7 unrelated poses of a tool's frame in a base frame.
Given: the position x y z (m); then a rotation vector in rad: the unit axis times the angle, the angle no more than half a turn.
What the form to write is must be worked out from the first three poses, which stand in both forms.
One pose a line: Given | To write
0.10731 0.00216 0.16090 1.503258 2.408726 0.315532 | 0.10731 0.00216 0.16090 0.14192 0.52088 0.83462 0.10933
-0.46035 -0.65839 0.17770 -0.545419 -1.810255 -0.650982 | -0.46035 -0.65839 0.17770 0.54048 -0.22949 -0.76170 -0.27391
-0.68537 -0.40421 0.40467 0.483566 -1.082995 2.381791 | -0.68537 -0.40421 0.40467 0.23811 0.17651 -0.39532 0.86941
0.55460 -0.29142 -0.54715 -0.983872 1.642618 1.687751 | 0.55460 -0.29142 -0.54715 0.29036 -0.36886 0.61583 0.63276
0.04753 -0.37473 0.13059 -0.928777 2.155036 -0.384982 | 0.04753 -0.37473 0.13059 0.37257 -0.36245 0.84098 -0.15024
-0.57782 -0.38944 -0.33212 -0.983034 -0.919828 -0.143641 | -0.57782 -0.38944 -0.33212 0.77948 -0.45483 -0.42558 -0.06646
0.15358 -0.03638 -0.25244 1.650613 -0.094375 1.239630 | 0.15358 -0.03638 -0.25244 0.51206 0.68611 -0.03923 0.51528
